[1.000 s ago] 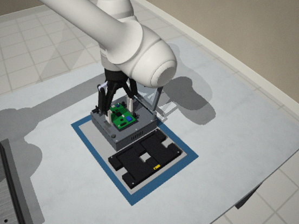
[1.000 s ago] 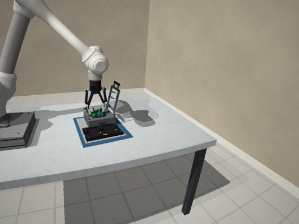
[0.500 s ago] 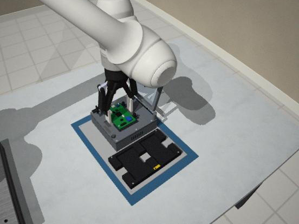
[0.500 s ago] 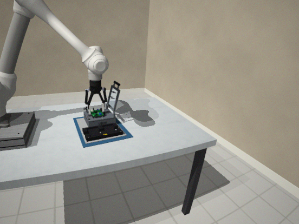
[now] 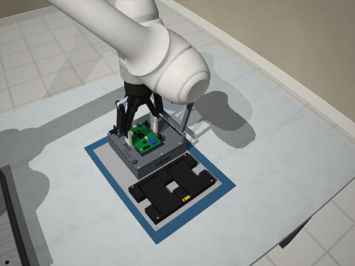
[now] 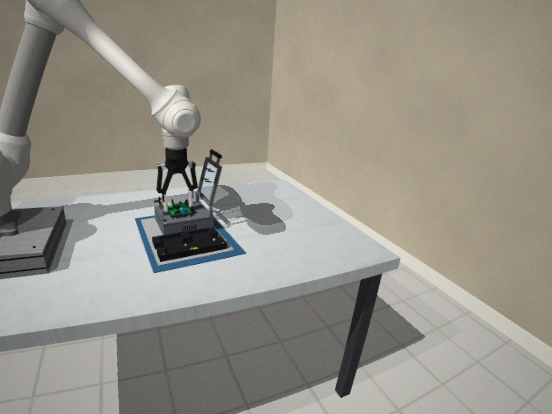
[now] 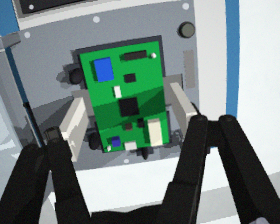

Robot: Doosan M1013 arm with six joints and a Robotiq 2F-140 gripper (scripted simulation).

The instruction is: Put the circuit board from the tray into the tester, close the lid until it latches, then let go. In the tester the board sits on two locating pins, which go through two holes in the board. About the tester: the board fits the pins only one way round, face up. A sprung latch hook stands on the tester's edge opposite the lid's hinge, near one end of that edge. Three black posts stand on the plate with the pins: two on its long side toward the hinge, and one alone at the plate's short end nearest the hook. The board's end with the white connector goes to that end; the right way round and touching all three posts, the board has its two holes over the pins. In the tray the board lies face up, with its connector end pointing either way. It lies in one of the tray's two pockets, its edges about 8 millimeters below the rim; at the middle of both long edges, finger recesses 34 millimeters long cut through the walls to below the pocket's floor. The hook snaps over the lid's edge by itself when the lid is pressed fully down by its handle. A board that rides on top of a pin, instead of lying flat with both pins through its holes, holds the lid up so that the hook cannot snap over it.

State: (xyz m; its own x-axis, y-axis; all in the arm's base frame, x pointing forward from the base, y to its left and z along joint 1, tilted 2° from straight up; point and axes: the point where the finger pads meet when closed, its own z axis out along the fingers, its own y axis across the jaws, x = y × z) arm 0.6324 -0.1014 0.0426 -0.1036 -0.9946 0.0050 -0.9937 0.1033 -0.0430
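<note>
My gripper is now 20 mm above the green circuit board. Round my hand: latch hook: 60 mm to the left, 60 mm behind, 10 mm below; tester lid: 120 mm ahead, 90 mm above, 10 mm to the right.
</note>
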